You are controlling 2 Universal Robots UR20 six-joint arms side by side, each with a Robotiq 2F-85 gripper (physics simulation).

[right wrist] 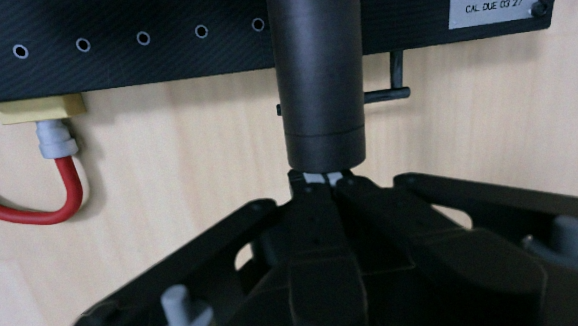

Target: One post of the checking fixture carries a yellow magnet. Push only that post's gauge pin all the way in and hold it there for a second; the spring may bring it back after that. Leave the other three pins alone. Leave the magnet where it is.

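A dark cylindrical post (322, 85) of the fixture comes down from the top middle of the right wrist view, with a seam near its lower end. My right gripper (313, 173) is shut and empty. Its grey fingertips are right at the post's lower end and partly hidden by its rim; whether they touch it, I cannot tell. The gauge pin does not show; the post's end face is hidden from this view. The yellow magnet does not show. My left gripper is not in view.
The dark fixture plate (165, 62) with ringed holes crosses the top. A T-shaped handle (387, 95) stands right of the post. At the left, a brass block (45, 109) carries a grey fitting (56, 140) and a red hose (71, 185). Below lies the pale wood table (175, 150).
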